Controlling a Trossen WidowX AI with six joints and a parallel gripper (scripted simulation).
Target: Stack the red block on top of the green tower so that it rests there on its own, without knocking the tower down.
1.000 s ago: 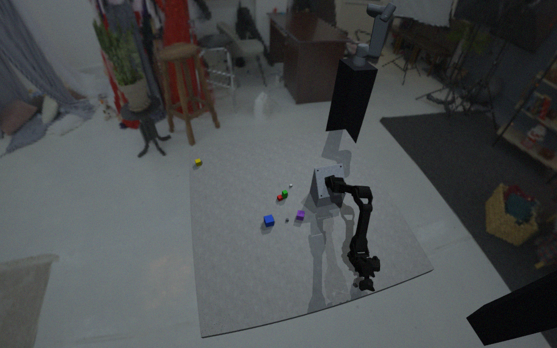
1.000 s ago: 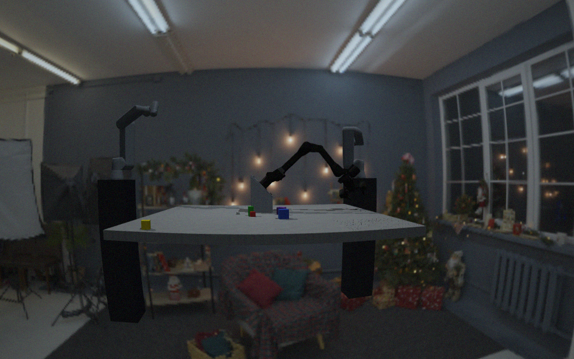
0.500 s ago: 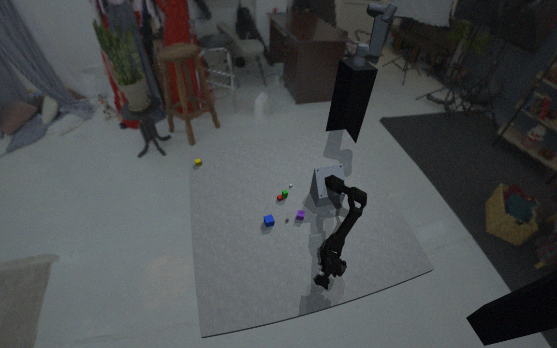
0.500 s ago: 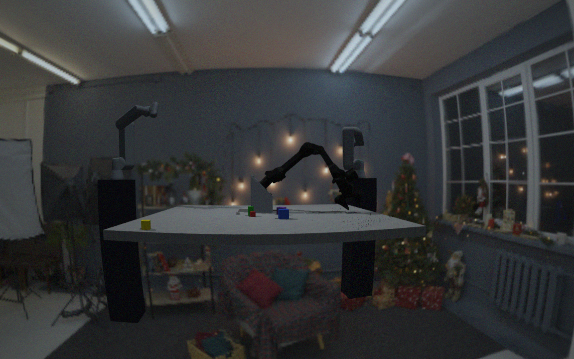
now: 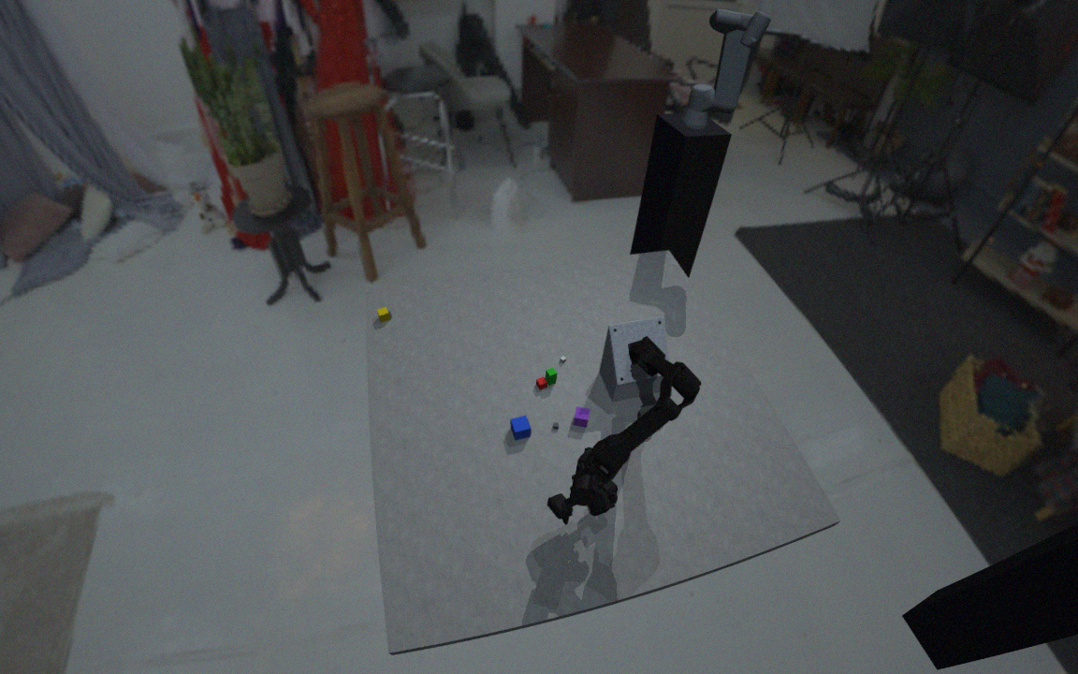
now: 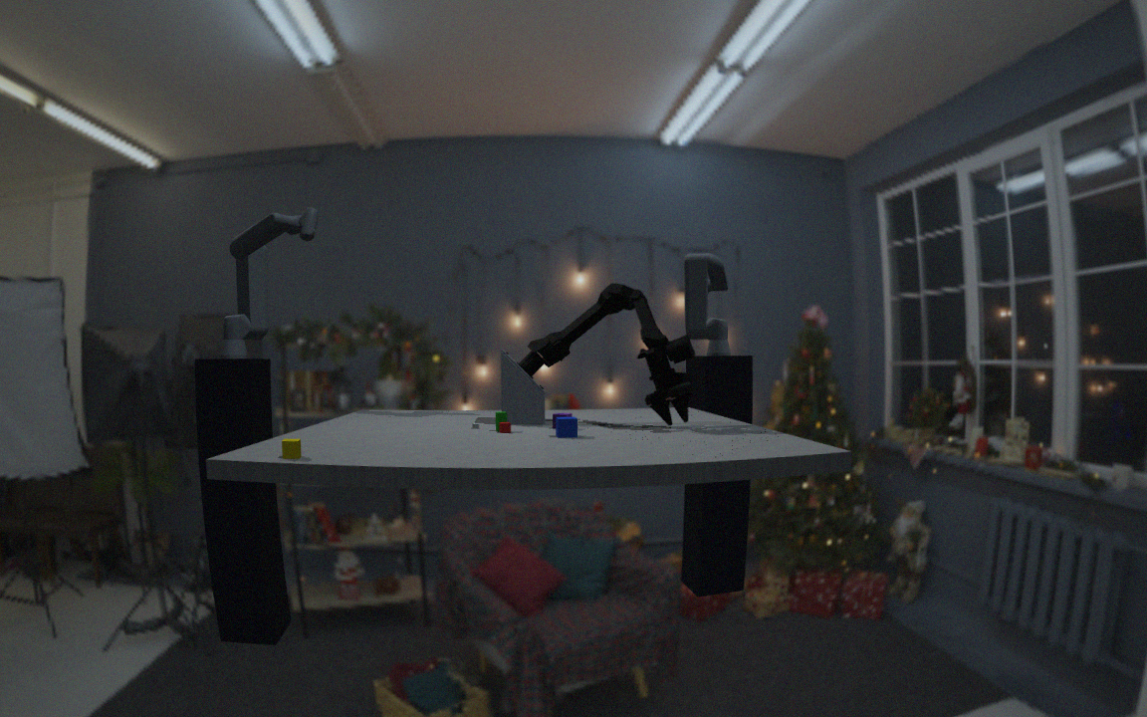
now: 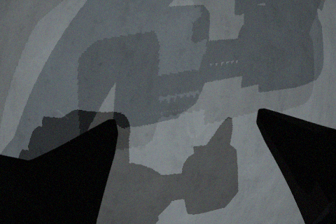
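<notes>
My gripper tip is 47 cm to the left of the green block, 9 cm past it and 2 cm below it. The rest, counted from my gripper tip: blue block 32 cm to the right, 6 cm ahead, 1 cm above; then purple block 30 cm to the right, 13 cm behind; then small red block 46 cm to the right, 6 cm behind.
</notes>
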